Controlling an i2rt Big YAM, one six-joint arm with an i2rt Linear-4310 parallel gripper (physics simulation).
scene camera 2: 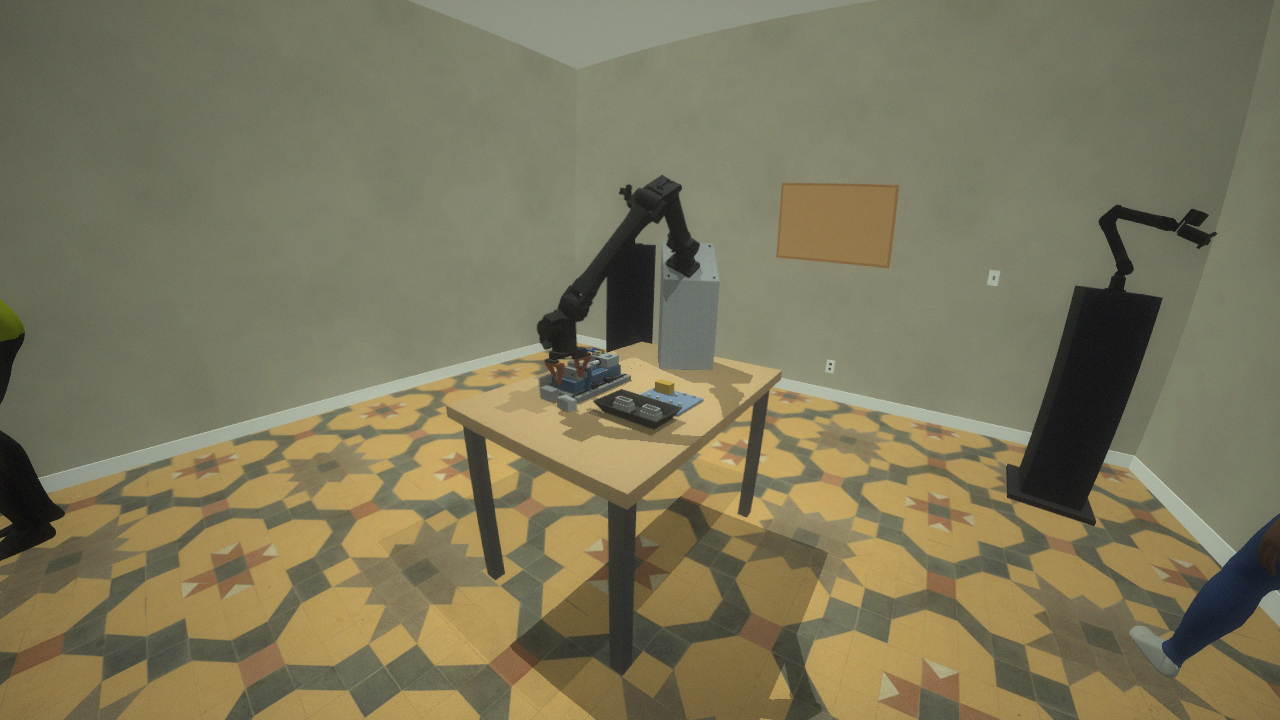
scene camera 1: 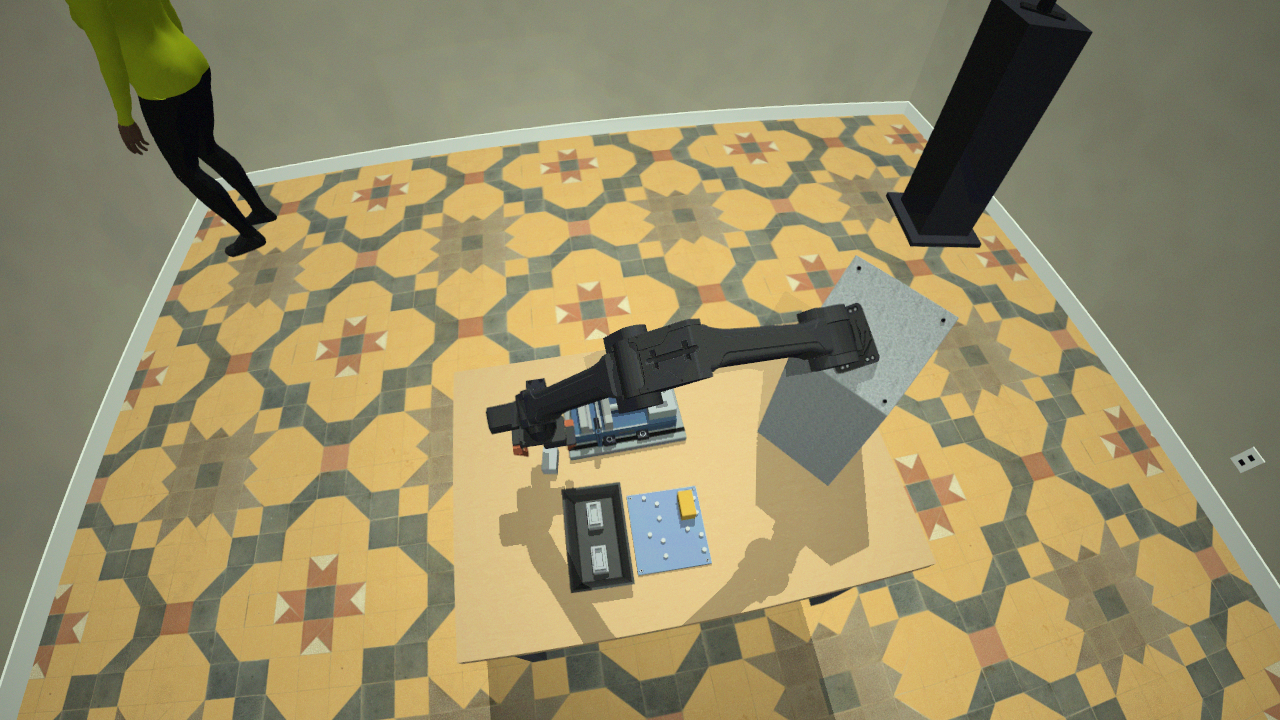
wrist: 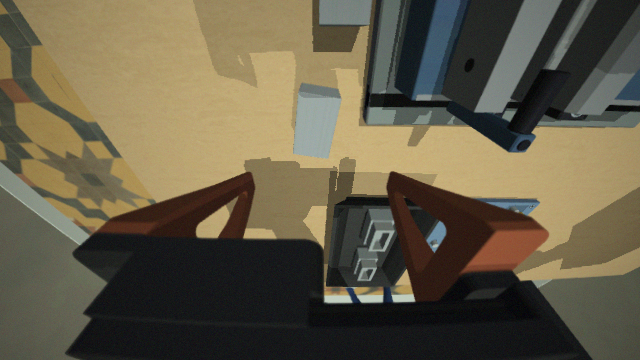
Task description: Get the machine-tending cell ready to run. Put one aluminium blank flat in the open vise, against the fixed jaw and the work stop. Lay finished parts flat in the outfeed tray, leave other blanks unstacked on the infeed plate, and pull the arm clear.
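Frame: origin at the arm's base, x ahead, y left, z up, level; centimetres.
Seen in the pictures: gripper, fingertip midpoint: (scene camera 2: 569, 380) (scene camera 1: 548, 451) (wrist: 320, 179); arm's base at its link origin: (scene camera 2: 682, 265) (scene camera 1: 849, 338).
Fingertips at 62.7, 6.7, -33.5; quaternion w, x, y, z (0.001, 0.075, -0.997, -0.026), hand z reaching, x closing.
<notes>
Pixels of each thing's middle, then the offset from my fingertips to it, as dx, dy, dz. "pt": a spot on its surface instead.
- plain grey block at the middle of its body: (wrist: 315, 121) (scene camera 1: 550, 460) (scene camera 2: 566, 403) +0.7, -1.0, -7.7
- second grey block at a spot on its surface: (wrist: 345, 11) pt -0.2, -9.5, -5.8
- grey vise at the middle of its body: (scene camera 1: 622, 409) (scene camera 2: 586, 372) -17.5, -13.3, -4.5
- dark tray at a spot on its surface: (wrist: 338, 240) pt -5.3, +16.8, -6.5
- blue plate at the middle of its body: (wrist: 457, 237) (scene camera 1: 668, 529) (scene camera 2: 666, 400) -27.8, +16.8, -9.0
- yellow block at the middle of its body: (scene camera 1: 686, 505) (scene camera 2: 664, 387) -32.3, +11.8, -6.8
- vise's handle at a spot on its surface: (wrist: 537, 102) pt -11.0, -7.2, +0.0
My gripper (scene camera 1: 544, 440) (scene camera 2: 569, 371) (wrist: 320, 179) is open and empty above the table, beside the vise's end. A plain grey block (scene camera 1: 549, 461) (scene camera 2: 566, 403) (wrist: 316, 122) lies on the table beyond the fingertips in the wrist view, apart from them. A second grey block (wrist: 345, 11) is near the vise's corner. The blue and grey vise (scene camera 1: 633, 424) (wrist: 435, 50) is partly hidden by the arm; whether its jaws hold a blank I cannot tell. Two hollow-topped grey parts (scene camera 1: 594, 514) (scene camera 1: 599, 559) lie apart in the dark tray (scene camera 1: 569, 541) (wrist: 338, 240).
A blue plate (scene camera 1: 671, 530) (wrist: 525, 204) with small white studs lies beside the tray and bears a yellow block (scene camera 1: 686, 504) (scene camera 2: 664, 386). The vise's handle (wrist: 537, 102) sticks out on its side. The grey pedestal (scene camera 1: 819, 429) (scene camera 2: 689, 322) stands at the table's edge.
</notes>
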